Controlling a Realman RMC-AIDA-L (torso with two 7-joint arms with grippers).
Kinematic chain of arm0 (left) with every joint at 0, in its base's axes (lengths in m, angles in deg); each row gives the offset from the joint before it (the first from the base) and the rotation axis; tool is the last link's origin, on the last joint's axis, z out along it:
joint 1: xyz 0 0 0.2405 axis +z
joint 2: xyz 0 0 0 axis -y
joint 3: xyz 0 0 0.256 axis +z
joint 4: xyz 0 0 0 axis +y
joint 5: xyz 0 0 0.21 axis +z
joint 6: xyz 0 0 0 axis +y
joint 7: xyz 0 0 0.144 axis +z
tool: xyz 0 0 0
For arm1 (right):
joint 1: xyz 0 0 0.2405 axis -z
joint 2: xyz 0 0 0 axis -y
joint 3: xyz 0 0 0.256 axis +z
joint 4: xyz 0 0 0 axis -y
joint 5: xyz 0 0 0.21 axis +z
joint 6: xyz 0 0 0 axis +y
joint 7: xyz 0 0 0.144 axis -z
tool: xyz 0 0 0
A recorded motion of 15 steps. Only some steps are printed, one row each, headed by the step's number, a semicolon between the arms.
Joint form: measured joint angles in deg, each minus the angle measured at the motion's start. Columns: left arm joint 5, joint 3, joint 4, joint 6, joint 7, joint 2, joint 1; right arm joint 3, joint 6, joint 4, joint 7, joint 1, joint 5, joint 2.
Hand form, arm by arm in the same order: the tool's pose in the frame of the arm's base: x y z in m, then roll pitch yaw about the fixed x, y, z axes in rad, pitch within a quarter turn. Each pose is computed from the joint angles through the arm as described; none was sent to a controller.
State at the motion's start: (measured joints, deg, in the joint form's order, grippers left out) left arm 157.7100 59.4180 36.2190 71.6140 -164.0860 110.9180 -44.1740; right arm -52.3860 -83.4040 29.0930 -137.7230 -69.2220 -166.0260 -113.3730
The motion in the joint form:
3: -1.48 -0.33 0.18 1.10 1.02 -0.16 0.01; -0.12 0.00 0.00 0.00 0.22 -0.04 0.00
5: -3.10 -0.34 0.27 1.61 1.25 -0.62 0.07; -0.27 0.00 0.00 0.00 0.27 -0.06 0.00
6: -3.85 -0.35 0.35 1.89 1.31 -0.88 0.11; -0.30 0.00 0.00 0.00 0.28 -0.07 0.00
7: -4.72 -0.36 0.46 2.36 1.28 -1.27 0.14; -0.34 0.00 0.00 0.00 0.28 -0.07 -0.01
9: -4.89 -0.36 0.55 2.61 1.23 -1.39 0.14; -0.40 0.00 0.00 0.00 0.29 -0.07 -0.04
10: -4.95 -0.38 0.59 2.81 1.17 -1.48 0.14; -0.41 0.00 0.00 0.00 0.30 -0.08 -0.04
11: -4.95 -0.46 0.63 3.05 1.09 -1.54 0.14; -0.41 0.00 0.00 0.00 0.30 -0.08 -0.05
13: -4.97 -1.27 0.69 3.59 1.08 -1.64 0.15; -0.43 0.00 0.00 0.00 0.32 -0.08 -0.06
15: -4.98 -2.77 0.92 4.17 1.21 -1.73 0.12; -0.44 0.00 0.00 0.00 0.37 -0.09 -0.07
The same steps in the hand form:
3: -0.3036 0.3928 0.0301 -2.5588 -0.1034 1.4298; 0.1554 0.4386 0.0023 -2.6814 -0.3567 -0.8304
5: -0.3015 0.3936 0.0321 -2.5809 -0.1110 1.4328; 0.1559 0.4384 0.0023 -2.6799 -0.3591 -0.8307
6: -0.3006 0.3941 0.0335 -2.5907 -0.1152 1.4348; 0.1560 0.4384 0.0023 -2.6796 -0.3597 -0.8308
7: -0.2996 0.3946 0.0359 -2.6019 -0.1198 1.4391; 0.1560 0.4383 0.0022 -2.6794 -0.3603 -0.8305
9: -0.2992 0.3947 0.0368 -2.6042 -0.1199 1.4408; 0.1561 0.4382 0.0020 -2.6795 -0.3614 -0.8303
10: -0.2991 0.3946 0.0375 -2.6053 -0.1196 1.4429; 0.1562 0.4381 0.0020 -2.6793 -0.3617 -0.8304
11: -0.2991 0.3943 0.0381 -2.6067 -0.1189 1.4460; 0.1561 0.4381 0.0019 -2.6794 -0.3617 -0.8304
13: -0.2990 0.3939 0.0397 -2.6168 -0.1236 1.4556; 0.1563 0.4380 0.0018 -2.6794 -0.3621 -0.8306
15: -0.2981 0.3946 0.0426 -2.6332 -0.1368 1.4650; 0.1567 0.4378 0.0017 -2.6794 -0.3624 -0.8314

